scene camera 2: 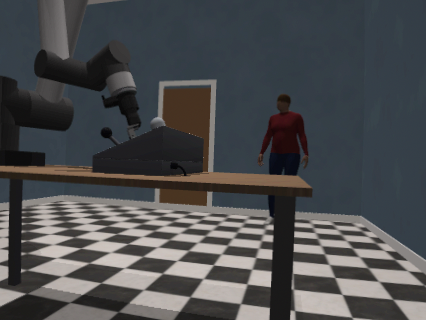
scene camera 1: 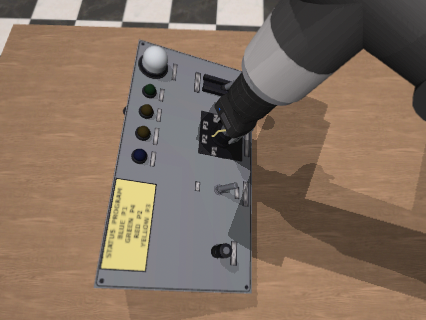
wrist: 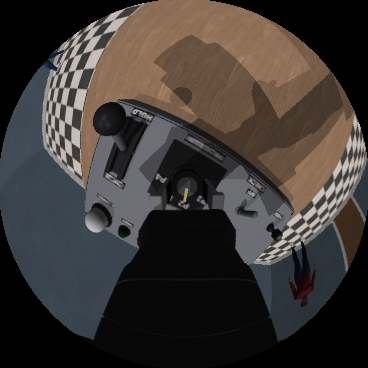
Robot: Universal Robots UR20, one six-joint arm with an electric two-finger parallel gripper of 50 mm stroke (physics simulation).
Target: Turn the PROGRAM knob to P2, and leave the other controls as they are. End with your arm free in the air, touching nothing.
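Places are measured from the arm's base along level axes (x ahead, y left, z up), in centimetres.
Pixels of known places: gripper, fingertip midpoint: (scene camera 1: pixel 227 130) (wrist: pixel 186 186).
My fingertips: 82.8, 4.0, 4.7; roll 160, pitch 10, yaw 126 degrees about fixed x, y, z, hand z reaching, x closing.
For each thing: its middle in the pictures, then the offset to it from my fingertips, as dx, dy, dz. "spot": a spot on its surface instead.
- PROGRAM knob at the middle of its body: (wrist: pixel 186 183) (scene camera 1: pixel 224 133) +0.4, +0.0, -1.2
- grey sloped panel at the middle of its body: (wrist: pixel 198 212) (scene camera 1: pixel 191 161) (scene camera 2: pixel 156 152) +6.3, +6.8, -3.4
- P2 label at a spot on its surface: (wrist: pixel 185 205) (scene camera 1: pixel 204 140) spot: +4.3, +2.6, -1.2
- lever's black ball at the middle of its body: (wrist: pixel 108 118) (scene camera 2: pixel 106 132) -3.8, -12.6, +2.9
- CHECK toggle at the middle of its body: (wrist: pixel 247 213) (scene camera 1: pixel 227 187) -2.0, +11.8, -0.7
- MODE knob at the middle of its body: (scene camera 1: pixel 224 250) (wrist: pixel 276 234) -3.1, +23.8, +0.5
- white dome at a spot on its surface: (scene camera 1: pixel 155 60) spot: +16.2, -9.3, +7.4
- yellow note at a spot on its surface: (scene camera 1: pixel 128 225) spot: +13.8, +22.7, +3.4
The PROGRAM knob (scene camera 1: pixel 223 138) (wrist: pixel 187 186) is round and black, on a black dial plate of the grey sloped panel (scene camera 1: pixel 180 225) (scene camera 2: pixel 150 152). Its yellow pointer line (scene camera 1: pixel 218 133) (wrist: pixel 185 194) points at the P2 label (scene camera 1: pixel 205 139) (wrist: pixel 185 205). My gripper (scene camera 2: pixel 132 131) (wrist: pixel 186 186) is shut on the knob, with one grey finger on each side in the wrist view. In scene camera 1 the gripper body covers part of the knob and dial.
The HOLD lever's black ball (scene camera 2: pixel 106 132) (wrist: pixel 109 119) stands near the gripper. A CHECK toggle (scene camera 1: pixel 226 189) (wrist: pixel 246 211), a MODE knob (scene camera 1: pixel 221 250), a white dome (scene camera 1: pixel 155 60) (scene camera 2: pixel 157 122), small lamps and a yellow note (scene camera 1: pixel 128 225) are on the panel. A person (scene camera 2: pixel 286 135) stands beyond the table.
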